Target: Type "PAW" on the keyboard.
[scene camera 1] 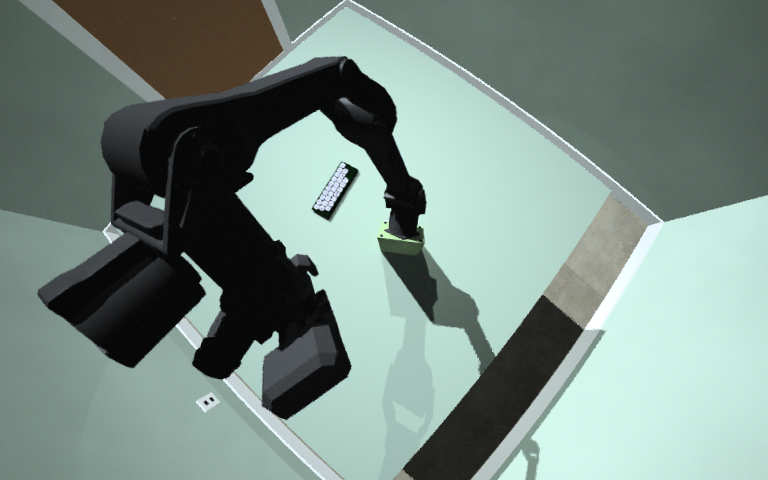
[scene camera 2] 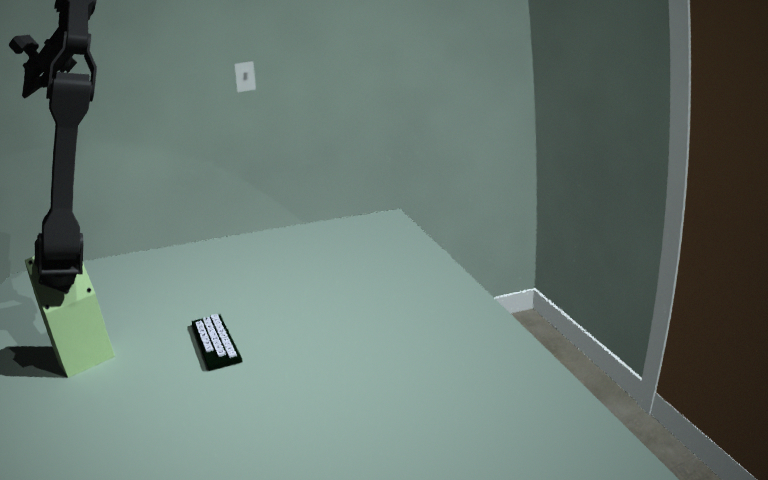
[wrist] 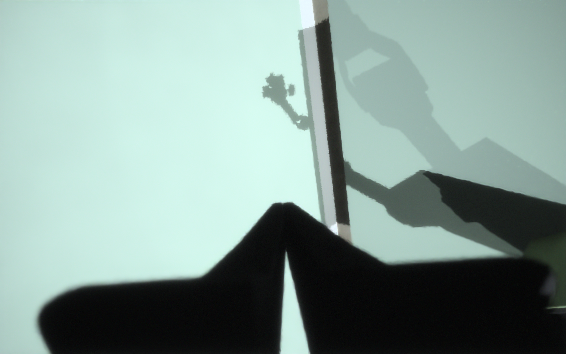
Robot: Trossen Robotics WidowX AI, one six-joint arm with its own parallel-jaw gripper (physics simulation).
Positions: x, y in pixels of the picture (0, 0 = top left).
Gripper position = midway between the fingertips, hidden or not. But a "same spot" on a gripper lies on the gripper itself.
Labels:
gripper: scene camera 1; scene camera 2; wrist 282, 212
same spot on gripper: (scene camera 2: 33, 81) = (scene camera 1: 330, 309)

